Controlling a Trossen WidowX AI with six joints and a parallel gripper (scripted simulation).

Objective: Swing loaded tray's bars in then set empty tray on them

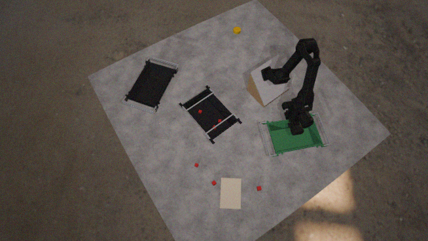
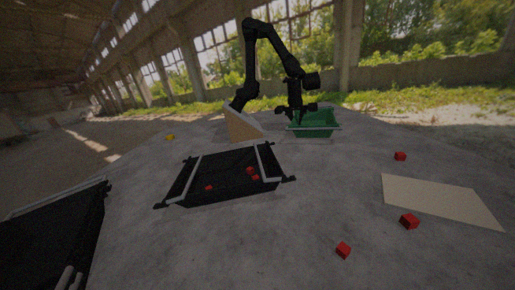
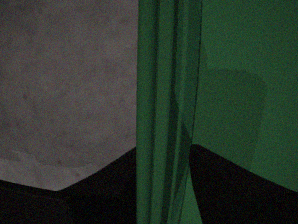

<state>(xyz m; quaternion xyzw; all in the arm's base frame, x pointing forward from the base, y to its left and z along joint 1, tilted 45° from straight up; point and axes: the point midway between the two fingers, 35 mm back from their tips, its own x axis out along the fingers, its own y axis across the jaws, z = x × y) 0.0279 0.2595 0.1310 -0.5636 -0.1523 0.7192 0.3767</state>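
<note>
Right now my gripper tip is 70 mm to the right of the green tray, 30 mm below it and 30 mm short of it. From my gripper tip the other things lie so: yellow disc (730 mm to the right, 170 mm behind); then beige card (470 mm ahead, 130 mm to the left, 10 mm below).
</note>
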